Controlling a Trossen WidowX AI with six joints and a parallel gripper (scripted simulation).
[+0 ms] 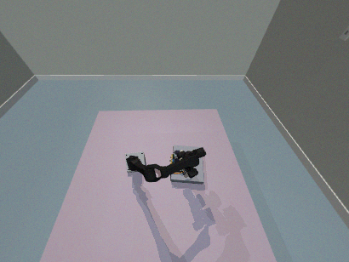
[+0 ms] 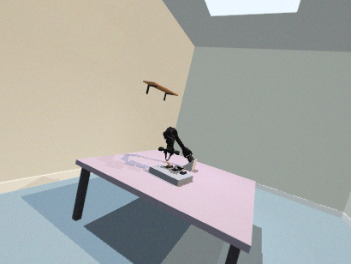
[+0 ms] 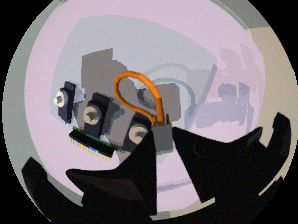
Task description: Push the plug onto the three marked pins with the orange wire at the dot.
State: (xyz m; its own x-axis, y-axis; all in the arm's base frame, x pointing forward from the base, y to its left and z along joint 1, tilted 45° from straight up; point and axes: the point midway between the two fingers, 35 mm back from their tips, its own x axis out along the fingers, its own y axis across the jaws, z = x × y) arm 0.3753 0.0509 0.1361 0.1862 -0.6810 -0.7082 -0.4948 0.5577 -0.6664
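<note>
The grey printed holder is 6 cm ahead of my gripper tip, 9 cm to the left of it and 9 cm below it.
</note>
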